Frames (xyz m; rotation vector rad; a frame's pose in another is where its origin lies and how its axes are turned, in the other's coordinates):
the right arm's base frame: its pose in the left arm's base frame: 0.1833 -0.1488 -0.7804 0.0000 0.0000 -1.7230
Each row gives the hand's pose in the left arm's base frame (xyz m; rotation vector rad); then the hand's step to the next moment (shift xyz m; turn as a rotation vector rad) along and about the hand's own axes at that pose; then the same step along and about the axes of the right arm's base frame.
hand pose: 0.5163 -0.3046 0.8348 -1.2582 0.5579 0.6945
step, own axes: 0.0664 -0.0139 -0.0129 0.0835 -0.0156 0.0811
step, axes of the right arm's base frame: -0.0045 0.0550 -0.0415 -0.0995 0.0538 -0.0314
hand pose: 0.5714 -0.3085 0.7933 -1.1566 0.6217 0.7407
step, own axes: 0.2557 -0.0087 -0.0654 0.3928 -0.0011 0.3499
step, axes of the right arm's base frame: -0.0096 0.1606 -0.2094 -0.4453 0.1975 -0.1985
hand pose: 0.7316 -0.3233 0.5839 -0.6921 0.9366 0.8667
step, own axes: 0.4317 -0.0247 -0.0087 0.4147 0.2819 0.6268
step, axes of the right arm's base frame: -0.1421 0.1357 -0.3853 -0.7910 0.0134 -0.1361
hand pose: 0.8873 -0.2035 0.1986 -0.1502 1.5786 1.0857
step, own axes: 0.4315 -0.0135 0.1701 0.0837 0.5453 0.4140
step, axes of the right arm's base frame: -0.2968 -0.0611 -0.3514 -0.6148 -0.1648 0.2657
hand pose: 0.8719 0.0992 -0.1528 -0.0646 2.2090 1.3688
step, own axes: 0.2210 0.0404 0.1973 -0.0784 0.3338 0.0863
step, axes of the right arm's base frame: -0.2164 -0.1545 -0.1367 -0.2135 -0.0337 0.2798
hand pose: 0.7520 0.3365 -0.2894 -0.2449 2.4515 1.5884
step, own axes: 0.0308 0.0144 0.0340 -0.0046 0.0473 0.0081
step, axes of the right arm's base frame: -0.0311 -0.0356 -0.0090 -0.0254 -0.0107 0.0396
